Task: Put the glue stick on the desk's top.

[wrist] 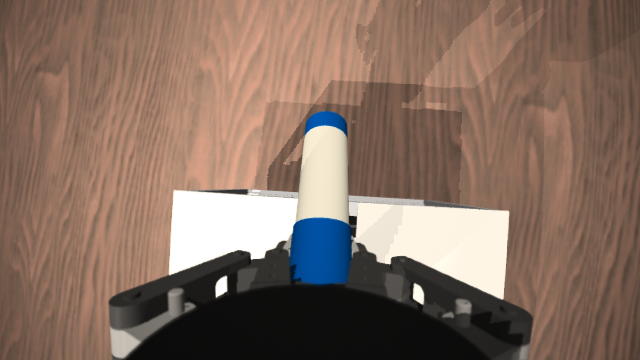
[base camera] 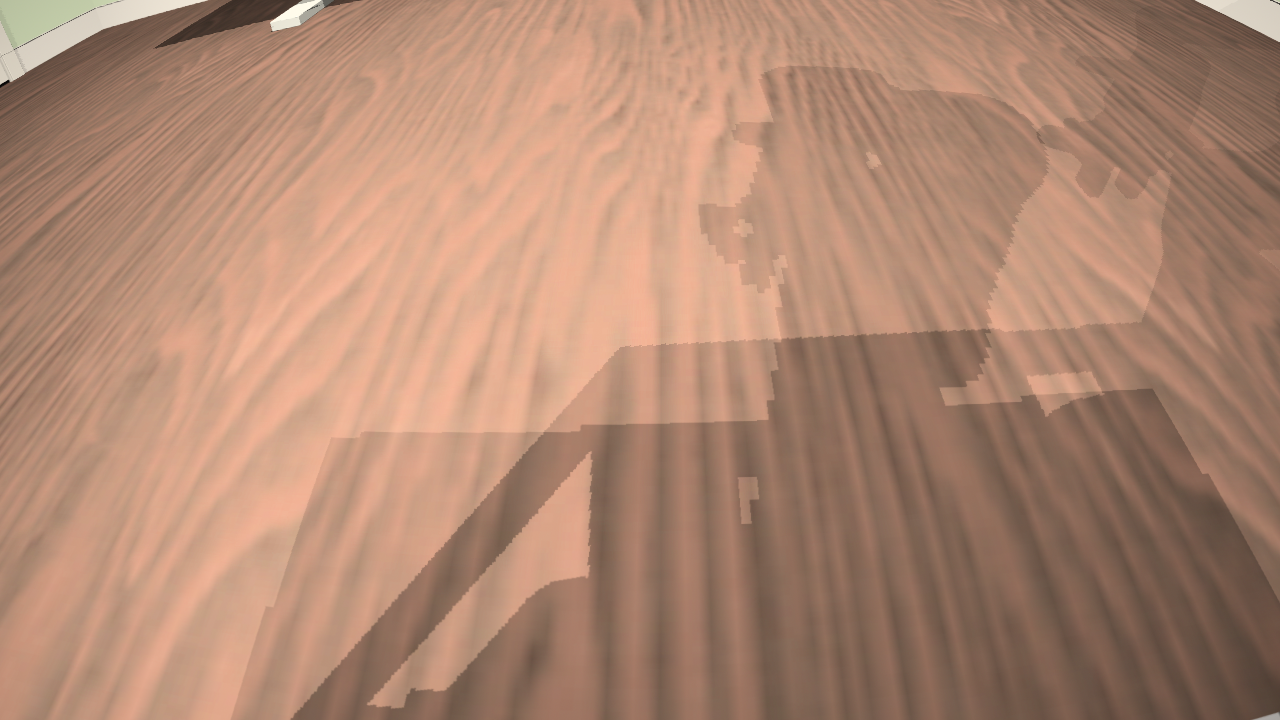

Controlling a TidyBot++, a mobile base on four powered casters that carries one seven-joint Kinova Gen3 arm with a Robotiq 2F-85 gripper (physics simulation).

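Frame: origin at the arm's base, x ahead, y left, z up, level; millimetres.
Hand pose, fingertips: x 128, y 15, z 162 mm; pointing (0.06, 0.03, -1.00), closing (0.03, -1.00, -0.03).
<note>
After its pixels a point has its place.
A glue stick (wrist: 325, 175) @(x 178, y 14, z 203 mm), cream with a blue cap at each end, shows in the middle of the wrist view. My gripper (wrist: 321, 248) @(x 128, y 15, z 162 mm) is shut on it near its thicker blue end, and the other end points away from the gripper. The fingertips are partly hidden behind the glue stick and the black gripper body. The glue stick is held above my white base (wrist: 225, 220) @(x 112, y 164, z -14 mm). The gripper and the glue stick do not show in the base camera view. I cannot make out the desk's top in either view.
The wooden floor (base camera: 447, 223) @(x 695, y 195, z -396 mm) (wrist: 100, 125) @(x 332, y 812, z -396 mm) spreads ahead, with shadows of the robot and arm on it. A small white bar-shaped object (base camera: 297, 15) lies by a dark patch at the far left. Pale wall edges (base camera: 62, 42) @(x 2321, y 2081, z -367 mm) show in the upper corners.
</note>
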